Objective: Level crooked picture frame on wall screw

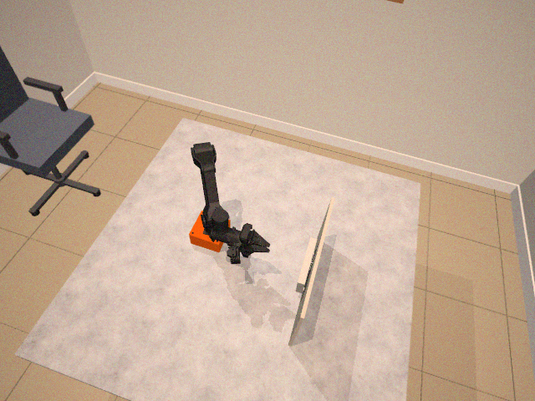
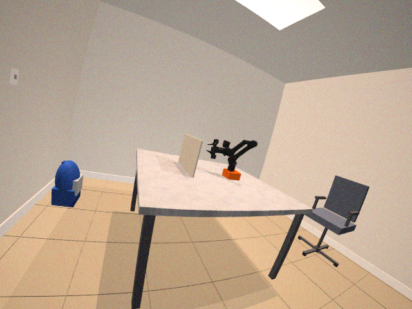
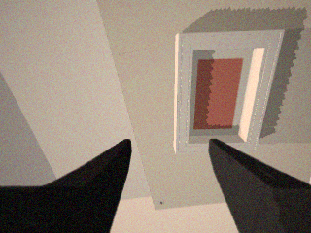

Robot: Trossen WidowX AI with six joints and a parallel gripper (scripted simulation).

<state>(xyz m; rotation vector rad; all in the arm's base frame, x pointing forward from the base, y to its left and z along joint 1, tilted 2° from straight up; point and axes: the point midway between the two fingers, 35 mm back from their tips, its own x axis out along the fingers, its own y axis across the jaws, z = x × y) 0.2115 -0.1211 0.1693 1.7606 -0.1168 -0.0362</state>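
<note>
Now: the picture frame 150 mm ahead of my gripper tip, 70 mm below it and 10 mm to the left of it. Also, from my gripper tip: beige wall panel 160 mm ahead, 80 mm below.
</note>
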